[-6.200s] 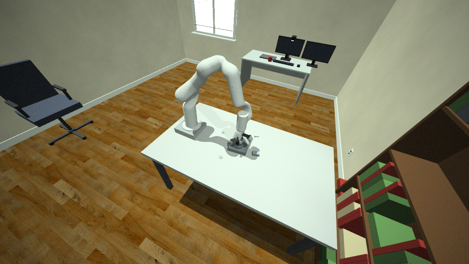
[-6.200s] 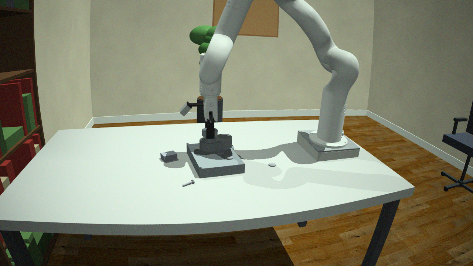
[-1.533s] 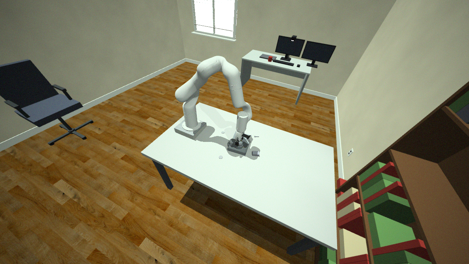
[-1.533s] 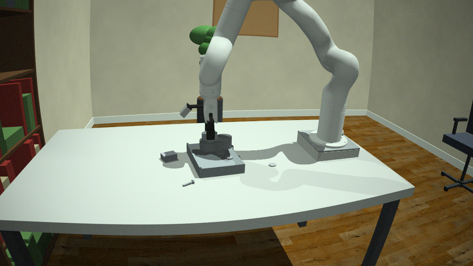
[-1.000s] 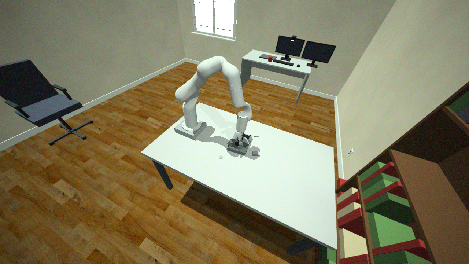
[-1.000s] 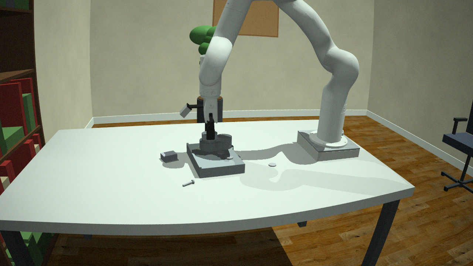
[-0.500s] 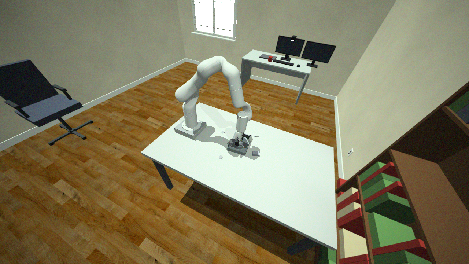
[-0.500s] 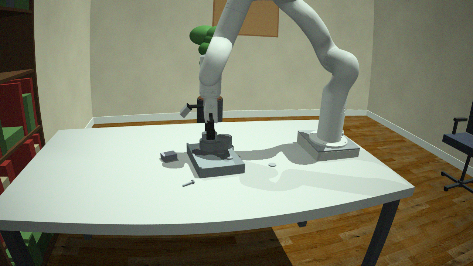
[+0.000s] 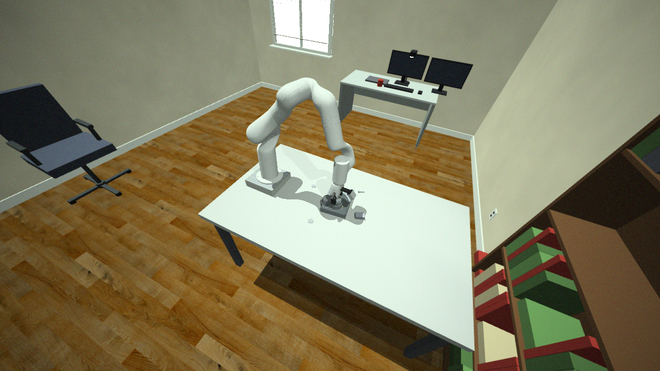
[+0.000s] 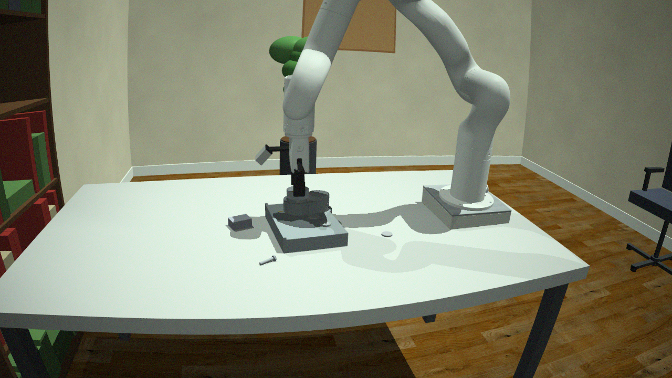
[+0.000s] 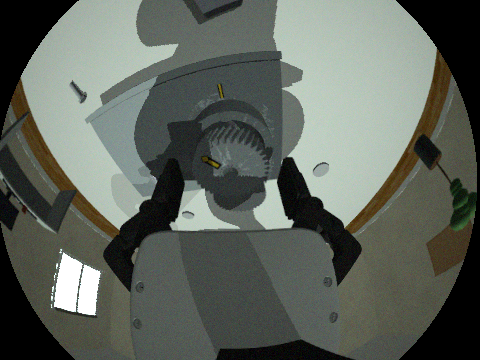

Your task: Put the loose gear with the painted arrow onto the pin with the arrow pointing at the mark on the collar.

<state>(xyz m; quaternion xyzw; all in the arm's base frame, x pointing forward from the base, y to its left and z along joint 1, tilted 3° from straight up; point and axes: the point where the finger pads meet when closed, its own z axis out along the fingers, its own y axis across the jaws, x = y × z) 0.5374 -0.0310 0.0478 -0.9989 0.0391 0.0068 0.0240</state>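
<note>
My hand is 2 cm above the toothed gear. Round my hand: grey block (17 cm ahead, 1 cm to the left, 9 cm below); then screw (10 cm ahead, 23 cm to the left, 10 cm below).
</note>
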